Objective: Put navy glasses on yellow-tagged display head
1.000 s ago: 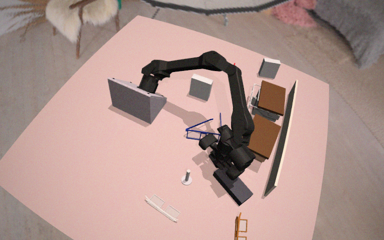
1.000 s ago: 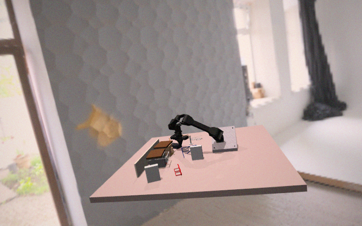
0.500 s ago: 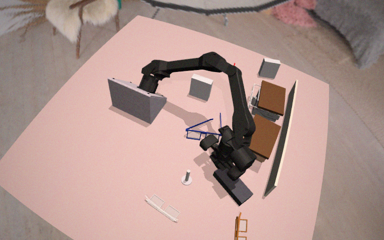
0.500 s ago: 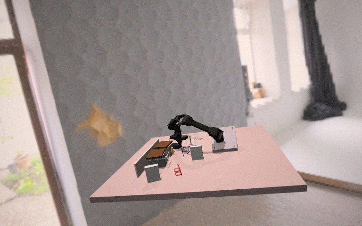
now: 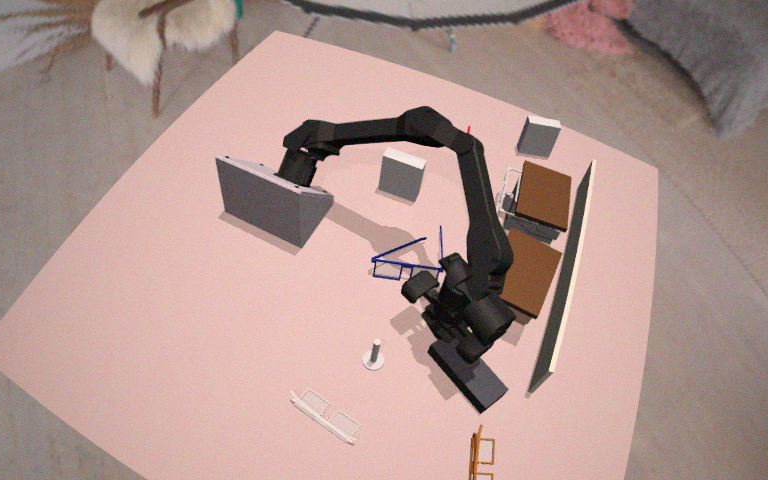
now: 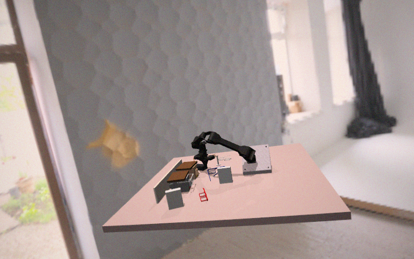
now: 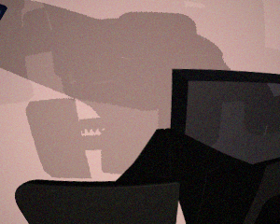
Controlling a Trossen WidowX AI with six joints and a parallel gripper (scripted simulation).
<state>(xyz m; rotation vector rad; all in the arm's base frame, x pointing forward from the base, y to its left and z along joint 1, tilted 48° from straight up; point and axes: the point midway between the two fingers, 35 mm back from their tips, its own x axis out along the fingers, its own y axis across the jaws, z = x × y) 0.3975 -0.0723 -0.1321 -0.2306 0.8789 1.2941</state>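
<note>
Right now the dark block is 8 cm ahead of my gripper tip, 4 cm to the right of it and 1 cm below it. The rest, counted from my gripper tip: white stand: 9 cm behind, 9 cm to the right; then long panel: 20 cm ahead, 28 cm to the left, 3 cm above.
</note>
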